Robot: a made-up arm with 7 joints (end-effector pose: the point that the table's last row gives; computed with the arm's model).
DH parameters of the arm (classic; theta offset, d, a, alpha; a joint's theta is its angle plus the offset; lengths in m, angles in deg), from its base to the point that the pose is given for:
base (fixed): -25.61 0 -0.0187 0
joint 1: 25.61 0.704 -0.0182 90
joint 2: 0 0.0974 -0.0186 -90
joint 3: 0 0.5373 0.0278 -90
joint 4: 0 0.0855 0.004 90
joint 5: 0 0.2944 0.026 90
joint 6: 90 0.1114 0.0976 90
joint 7: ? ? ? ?
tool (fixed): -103.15 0.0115 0 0
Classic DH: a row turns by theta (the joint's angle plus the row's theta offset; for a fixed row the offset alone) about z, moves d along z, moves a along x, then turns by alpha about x.
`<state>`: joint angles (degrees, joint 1 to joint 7).
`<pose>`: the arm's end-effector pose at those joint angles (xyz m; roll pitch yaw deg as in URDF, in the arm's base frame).
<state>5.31 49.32 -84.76 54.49 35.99 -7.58 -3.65</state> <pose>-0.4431 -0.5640 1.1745 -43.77 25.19 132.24</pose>
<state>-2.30 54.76 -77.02 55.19 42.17 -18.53 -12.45</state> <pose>-0.4851 -0.4845 1.1856 -32.16 38.70 148.22</pose>
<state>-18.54 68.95 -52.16 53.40 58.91 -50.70 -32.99</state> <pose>-0.5475 -0.1531 1.2420 42.57 33.00 -137.52</pose>
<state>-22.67 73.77 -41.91 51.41 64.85 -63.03 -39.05</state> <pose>-0.5521 -0.0040 1.2327 57.16 11.40 -125.91</pose>
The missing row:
joint 7: 60.44 0.05 0.0174 131.16
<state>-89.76 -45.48 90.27 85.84 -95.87 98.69 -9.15</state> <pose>0.2244 -0.2987 1.3216 95.79 19.76 -132.96</pose>
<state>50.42 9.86 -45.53 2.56 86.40 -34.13 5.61</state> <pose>0.0962 0.0130 1.6284 22.72 15.66 -84.59</pose>
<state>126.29 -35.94 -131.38 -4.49 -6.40 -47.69 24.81</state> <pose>-0.1202 0.4076 1.5017 24.24 28.45 163.64</pose>
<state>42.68 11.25 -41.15 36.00 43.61 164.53 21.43</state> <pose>0.1208 -0.2095 1.3760 -150.79 -13.50 46.71</pose>
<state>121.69 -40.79 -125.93 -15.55 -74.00 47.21 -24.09</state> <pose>-0.3864 0.5904 1.2774 -128.49 51.95 -69.37</pose>
